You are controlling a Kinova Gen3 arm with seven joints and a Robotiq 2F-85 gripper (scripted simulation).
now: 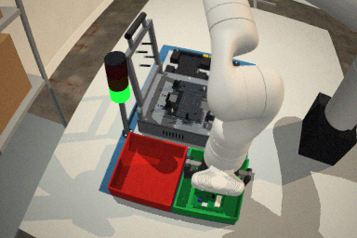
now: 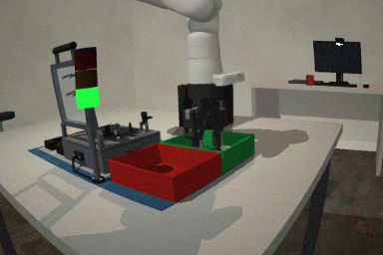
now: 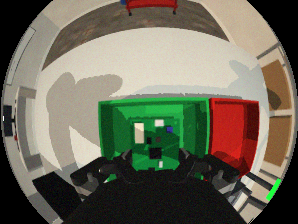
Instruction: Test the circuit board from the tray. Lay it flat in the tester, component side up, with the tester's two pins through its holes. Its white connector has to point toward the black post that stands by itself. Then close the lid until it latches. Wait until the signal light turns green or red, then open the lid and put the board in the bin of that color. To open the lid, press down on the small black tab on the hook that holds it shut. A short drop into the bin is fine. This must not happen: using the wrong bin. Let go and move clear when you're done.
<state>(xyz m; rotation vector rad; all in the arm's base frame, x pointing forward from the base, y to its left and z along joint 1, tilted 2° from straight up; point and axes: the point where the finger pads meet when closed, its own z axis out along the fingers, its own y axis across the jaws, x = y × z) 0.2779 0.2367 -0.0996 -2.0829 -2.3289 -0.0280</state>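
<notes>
Right now my hand is 1 cm above the green bin. From my hand the other things lie so: tester lid: 24 cm ahead, 17 cm to the right, 16 cm above; green circuit board: 1 cm below; red bin: 15 cm ahead, 2 cm to the left, 1 cm below.
</notes>
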